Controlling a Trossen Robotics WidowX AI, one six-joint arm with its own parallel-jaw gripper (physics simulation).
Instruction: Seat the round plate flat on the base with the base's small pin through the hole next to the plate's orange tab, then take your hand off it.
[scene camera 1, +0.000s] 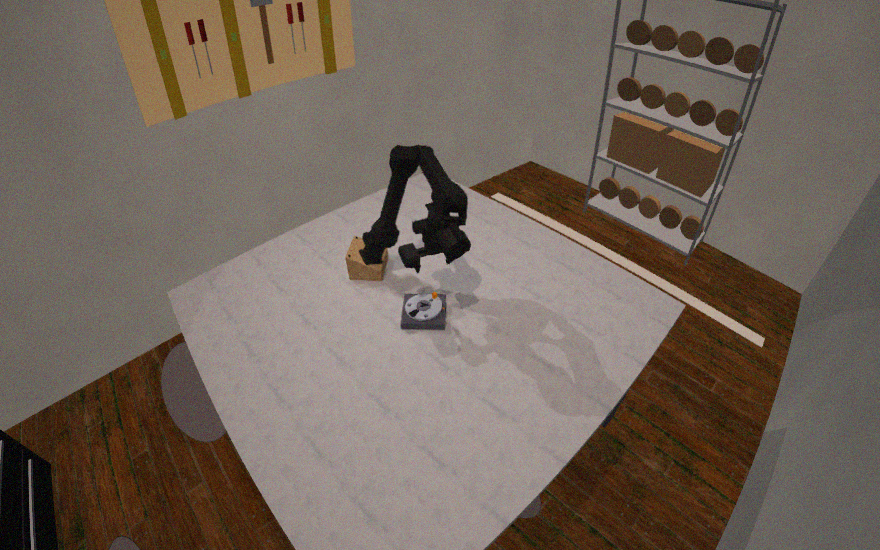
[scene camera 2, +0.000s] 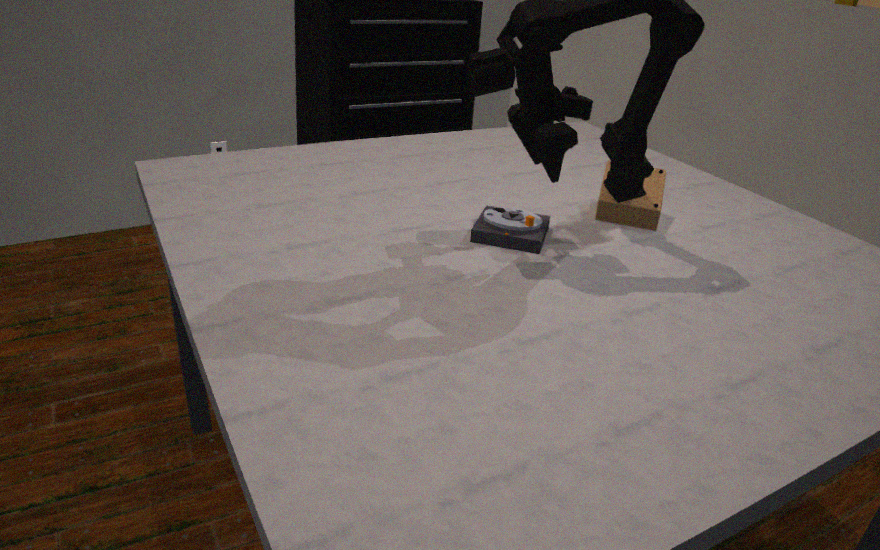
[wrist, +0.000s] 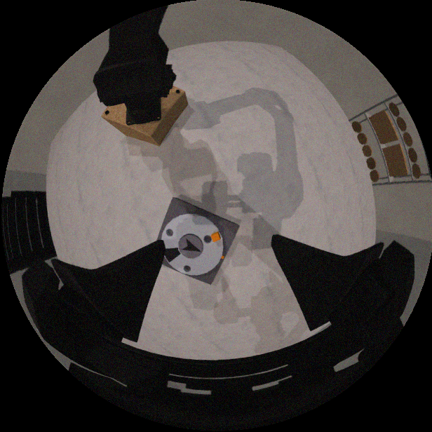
Scene:
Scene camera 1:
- my gripper: 432, 267
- dark square base: 437, 323
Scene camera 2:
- my gripper: 546, 172
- round grey plate: 493, 216
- dark square base: 482, 232
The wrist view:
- my gripper: 218, 243
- round grey plate: 189, 223
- dark square base: 228, 229

